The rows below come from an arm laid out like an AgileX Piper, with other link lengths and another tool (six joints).
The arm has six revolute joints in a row. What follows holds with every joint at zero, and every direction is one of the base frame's.
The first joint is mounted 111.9 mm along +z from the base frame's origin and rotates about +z.
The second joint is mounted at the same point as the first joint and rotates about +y.
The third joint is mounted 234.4 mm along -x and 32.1 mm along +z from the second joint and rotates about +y.
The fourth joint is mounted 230.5 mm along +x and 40.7 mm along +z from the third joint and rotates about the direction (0.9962, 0, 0.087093).
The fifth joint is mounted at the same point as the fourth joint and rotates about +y.
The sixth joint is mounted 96.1 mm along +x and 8.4 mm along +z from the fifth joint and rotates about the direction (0.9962, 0, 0.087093).
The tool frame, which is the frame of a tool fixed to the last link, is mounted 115.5 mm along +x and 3 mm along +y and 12 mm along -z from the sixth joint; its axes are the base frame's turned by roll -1.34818, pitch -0.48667 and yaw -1.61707 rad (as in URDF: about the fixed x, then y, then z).
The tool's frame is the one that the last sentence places.
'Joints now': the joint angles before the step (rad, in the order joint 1, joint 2, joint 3, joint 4, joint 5, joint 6). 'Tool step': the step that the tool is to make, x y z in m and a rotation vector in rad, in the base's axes. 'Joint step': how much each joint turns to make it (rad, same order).
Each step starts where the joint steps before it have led.
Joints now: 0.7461, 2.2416, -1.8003, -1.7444, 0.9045, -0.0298
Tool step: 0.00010, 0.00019, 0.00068, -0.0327, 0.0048, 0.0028
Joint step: 0.0000, 0.0001, -0.0001, 0.0001, 0.0000, -0.0332
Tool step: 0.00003, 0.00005, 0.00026, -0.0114, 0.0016, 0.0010
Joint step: 0.0000, -0.0001, 0.0001, -0.0001, 0.0000, -0.0114
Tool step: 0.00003, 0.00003, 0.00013, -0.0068, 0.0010, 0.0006
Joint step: 0.0000, 0.0000, 0.0001, -0.0001, 0.0000, -0.0068
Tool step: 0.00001, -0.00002, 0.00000, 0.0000, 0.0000, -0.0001
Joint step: 0.0000, 0.0001, -0.0001, 0.0001, 0.0001, -0.0001
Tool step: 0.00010, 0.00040, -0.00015, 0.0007, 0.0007, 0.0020
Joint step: 0.0000, -0.0001, 0.0000, 0.0000, -0.0022, 0.0004
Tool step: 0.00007, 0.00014, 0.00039, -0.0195, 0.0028, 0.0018
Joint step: 0.0000, 0.0000, 0.0001, -0.0001, -0.0001, -0.0197
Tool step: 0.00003, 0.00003, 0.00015, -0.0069, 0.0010, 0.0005
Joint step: 0.0000, 0.0001, -0.0001, 0.0001, 0.0001, -0.0071
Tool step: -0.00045, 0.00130, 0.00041, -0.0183, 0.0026, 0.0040
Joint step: 0.0023, 0.0000, -0.0001, 0.0000, -0.0001, -0.0187
